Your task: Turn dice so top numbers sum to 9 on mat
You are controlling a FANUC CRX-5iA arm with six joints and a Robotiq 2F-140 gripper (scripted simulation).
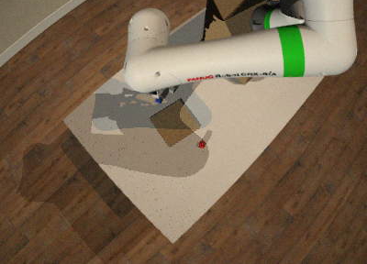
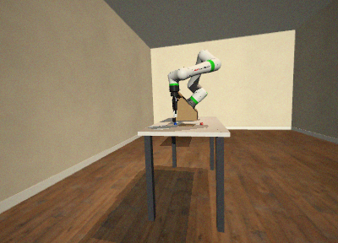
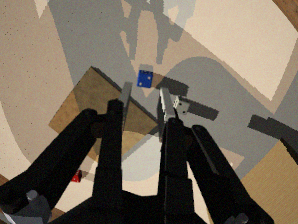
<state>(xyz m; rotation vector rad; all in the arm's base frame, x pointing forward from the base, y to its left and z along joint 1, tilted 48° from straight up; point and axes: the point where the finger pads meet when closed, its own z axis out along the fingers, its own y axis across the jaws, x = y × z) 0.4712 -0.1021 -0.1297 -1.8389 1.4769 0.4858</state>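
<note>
The blue die lies 10 cm below my hand. Also, from my hand: white die 10 cm below, 7 cm behind, 1 cm to the left; mat 11 cm to the left, 11 cm below, 4 cm ahead; red die 24 cm to the left, 10 cm below, 5 cm ahead.
</note>
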